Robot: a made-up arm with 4 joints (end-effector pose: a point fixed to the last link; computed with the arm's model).
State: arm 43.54 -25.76 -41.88 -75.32
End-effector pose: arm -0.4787 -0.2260 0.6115 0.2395 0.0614 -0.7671 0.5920
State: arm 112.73 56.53 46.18 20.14
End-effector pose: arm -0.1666 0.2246 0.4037 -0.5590 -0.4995 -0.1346 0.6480
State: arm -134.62 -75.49 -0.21 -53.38
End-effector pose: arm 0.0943 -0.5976 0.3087 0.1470 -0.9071 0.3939 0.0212
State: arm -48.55 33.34 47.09 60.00
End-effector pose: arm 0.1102 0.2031 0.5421 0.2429 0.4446 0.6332 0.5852
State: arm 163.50 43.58 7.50 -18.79
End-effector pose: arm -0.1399 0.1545 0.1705 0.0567 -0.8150 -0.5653 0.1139
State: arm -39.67 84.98 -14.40 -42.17
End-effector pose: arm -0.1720 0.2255 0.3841 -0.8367 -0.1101 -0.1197 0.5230
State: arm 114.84 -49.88 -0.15 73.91
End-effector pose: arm -0.4802 -0.3922 0.2076 -0.1397 -0.8433 0.5131 0.0778
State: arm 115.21 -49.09 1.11 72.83
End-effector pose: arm -0.4805 -0.3867 0.2050 -0.1469 -0.8413 0.5137 0.0820
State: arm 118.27 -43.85 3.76 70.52
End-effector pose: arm -0.4815 -0.3467 0.1792 -0.1939 -0.8413 0.4964 0.0910
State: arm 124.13 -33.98 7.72 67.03
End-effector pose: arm -0.4706 -0.2685 0.1329 -0.2774 -0.8420 0.4503 0.1059
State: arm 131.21 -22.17 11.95 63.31
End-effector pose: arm -0.4373 -0.1734 0.0882 -0.3664 -0.8413 0.3779 0.1231
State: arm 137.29 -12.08 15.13 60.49
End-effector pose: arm -0.3946 -0.0934 0.0638 -0.4305 -0.8391 0.3030 0.1370
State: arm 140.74 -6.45 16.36 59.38
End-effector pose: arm -0.3662 -0.0499 0.0564 -0.4610 -0.8377 0.2559 0.1423
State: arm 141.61 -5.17 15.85 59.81
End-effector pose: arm -0.3586 -0.0395 0.0544 -0.4673 -0.8385 0.2432 0.1396
